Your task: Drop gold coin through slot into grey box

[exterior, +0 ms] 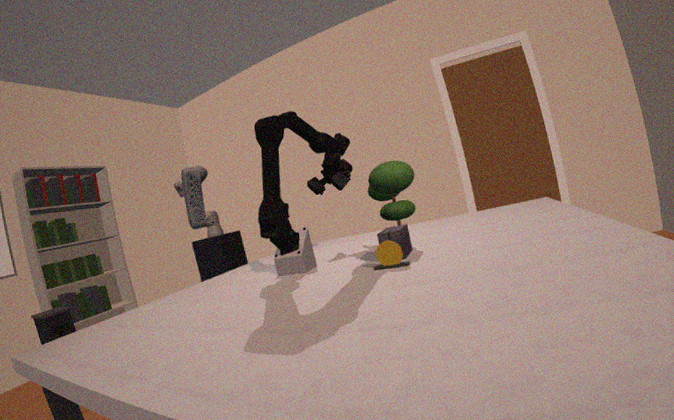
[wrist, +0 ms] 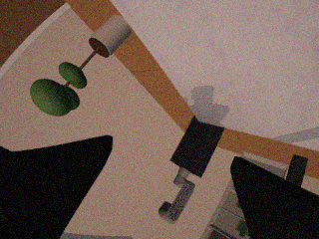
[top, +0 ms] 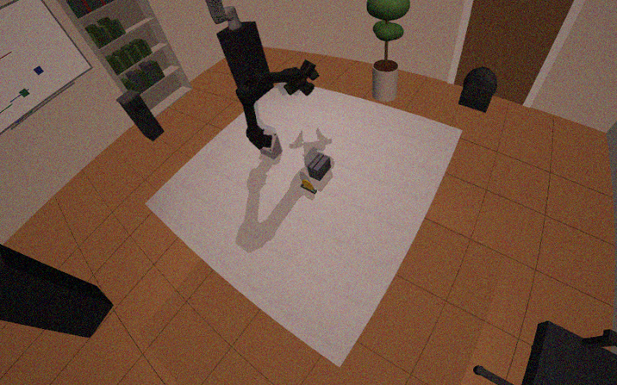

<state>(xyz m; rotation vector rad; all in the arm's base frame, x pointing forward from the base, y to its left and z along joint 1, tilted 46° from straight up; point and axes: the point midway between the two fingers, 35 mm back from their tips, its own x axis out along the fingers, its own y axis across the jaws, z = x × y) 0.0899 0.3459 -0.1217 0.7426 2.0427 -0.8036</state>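
The gold coin lies 260 mm ahead of my gripper tip, 500 mm to the right of it and 210 mm below it.
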